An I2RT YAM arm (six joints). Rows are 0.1 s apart.
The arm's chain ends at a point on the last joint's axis. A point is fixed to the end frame.
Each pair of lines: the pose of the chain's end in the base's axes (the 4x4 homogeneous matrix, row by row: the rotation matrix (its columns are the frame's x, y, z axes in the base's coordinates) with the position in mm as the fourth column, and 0 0 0 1 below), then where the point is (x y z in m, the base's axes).
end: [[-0.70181 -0.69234 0.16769 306.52], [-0.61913 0.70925 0.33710 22.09], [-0.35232 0.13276 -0.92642 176.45], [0 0 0 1]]
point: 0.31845 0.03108 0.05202
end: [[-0.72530 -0.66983 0.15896 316.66], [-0.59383 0.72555 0.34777 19.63], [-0.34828 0.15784 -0.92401 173.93], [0 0 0 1]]
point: 0.32642 0.03036 0.04945
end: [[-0.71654 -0.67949 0.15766 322.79], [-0.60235 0.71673 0.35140 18.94], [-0.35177 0.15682 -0.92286 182.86], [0 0 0 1]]
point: 0.33283 0.03002 0.05844
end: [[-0.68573 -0.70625 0.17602 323.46], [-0.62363 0.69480 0.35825 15.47], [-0.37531 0.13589 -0.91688 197.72], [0 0 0 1]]
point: 0.33713 0.02714 0.07370
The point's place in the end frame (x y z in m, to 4 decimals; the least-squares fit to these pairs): 0.0299 -0.0184 0.1203
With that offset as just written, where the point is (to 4 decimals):
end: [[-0.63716 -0.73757 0.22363 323.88], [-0.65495 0.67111 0.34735 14.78], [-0.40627 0.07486 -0.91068 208.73], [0 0 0 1]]
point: 0.3453 0.0246 0.0857
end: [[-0.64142 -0.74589 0.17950 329.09], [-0.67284 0.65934 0.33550 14.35], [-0.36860 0.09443 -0.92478 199.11], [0 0 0 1]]
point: 0.3452 0.0225 0.0751
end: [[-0.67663 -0.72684 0.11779 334.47], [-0.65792 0.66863 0.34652 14.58], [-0.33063 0.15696 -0.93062 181.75], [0 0 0 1]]
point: 0.3418 0.0243 0.0570
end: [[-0.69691 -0.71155 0.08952 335.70], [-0.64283 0.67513 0.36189 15.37], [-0.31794 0.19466 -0.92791 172.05], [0 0 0 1]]
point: 0.3387 0.0273 0.0473
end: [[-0.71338 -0.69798 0.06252 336.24], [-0.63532 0.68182 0.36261 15.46], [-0.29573 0.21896 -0.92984 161.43], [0 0 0 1]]
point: 0.3353 0.0275 0.0367
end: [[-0.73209 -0.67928 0.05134 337.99], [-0.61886 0.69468 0.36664 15.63], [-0.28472 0.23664 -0.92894 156.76], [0 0 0 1]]
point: 0.3348 0.0285 0.0321
